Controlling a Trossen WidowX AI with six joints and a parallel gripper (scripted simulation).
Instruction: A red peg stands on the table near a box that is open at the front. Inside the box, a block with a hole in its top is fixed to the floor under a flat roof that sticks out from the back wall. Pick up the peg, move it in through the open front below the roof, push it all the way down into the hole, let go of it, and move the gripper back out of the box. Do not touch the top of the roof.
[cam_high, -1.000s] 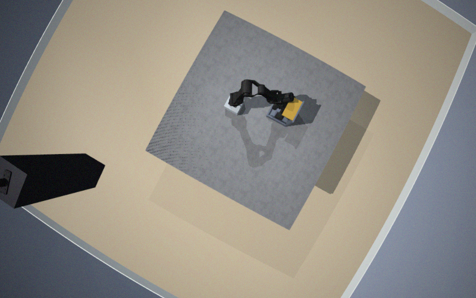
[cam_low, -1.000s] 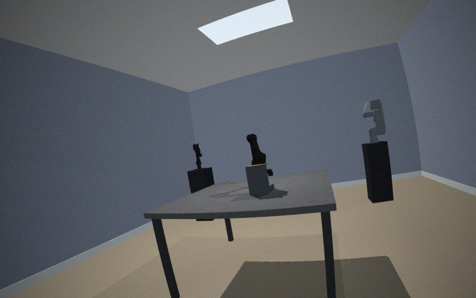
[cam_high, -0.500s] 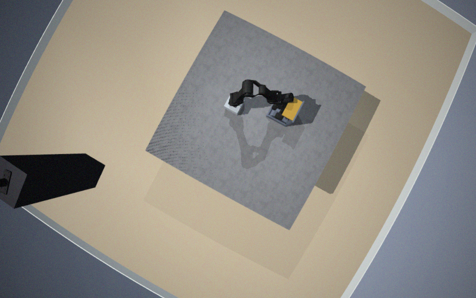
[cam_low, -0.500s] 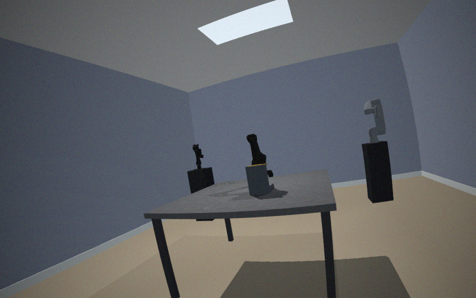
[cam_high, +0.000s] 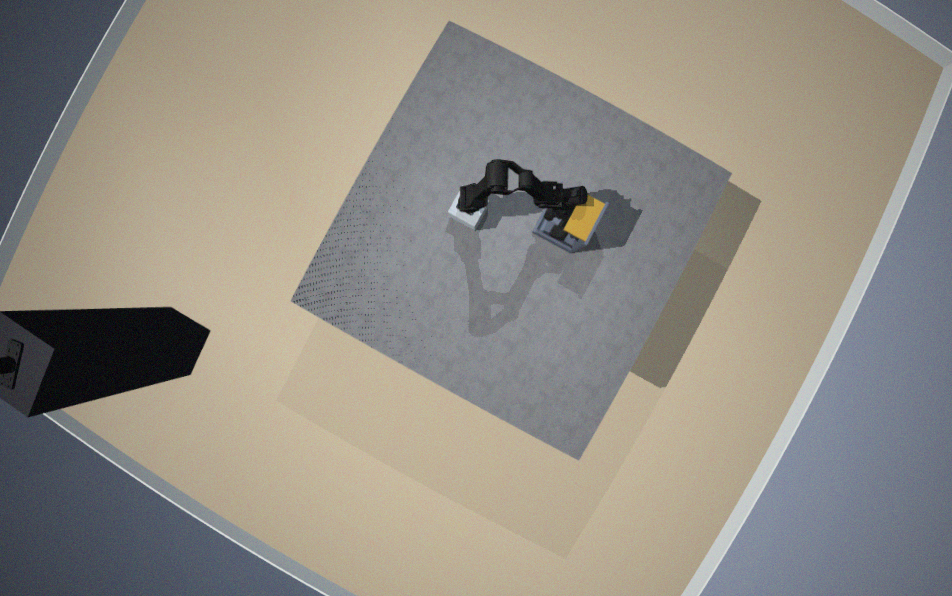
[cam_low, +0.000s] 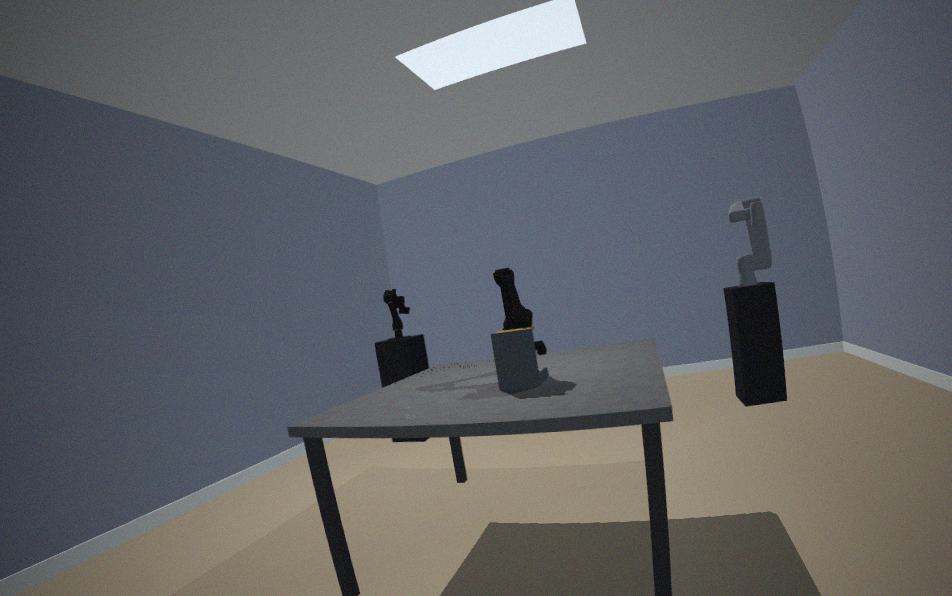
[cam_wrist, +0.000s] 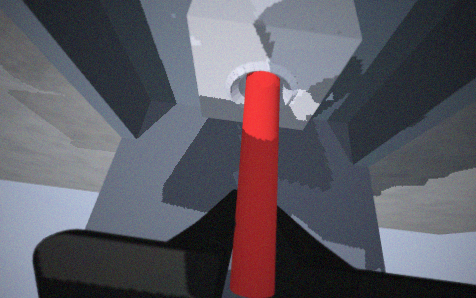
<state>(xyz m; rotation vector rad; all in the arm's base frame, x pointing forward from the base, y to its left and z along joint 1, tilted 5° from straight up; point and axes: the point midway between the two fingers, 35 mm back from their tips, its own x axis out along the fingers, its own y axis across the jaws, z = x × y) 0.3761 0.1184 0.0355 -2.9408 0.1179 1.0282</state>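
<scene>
The orange roof is 2 cm behind my gripper tip and 14 cm above it. The rest, counted from my gripper tip: red peg (4 cm behind).
</scene>
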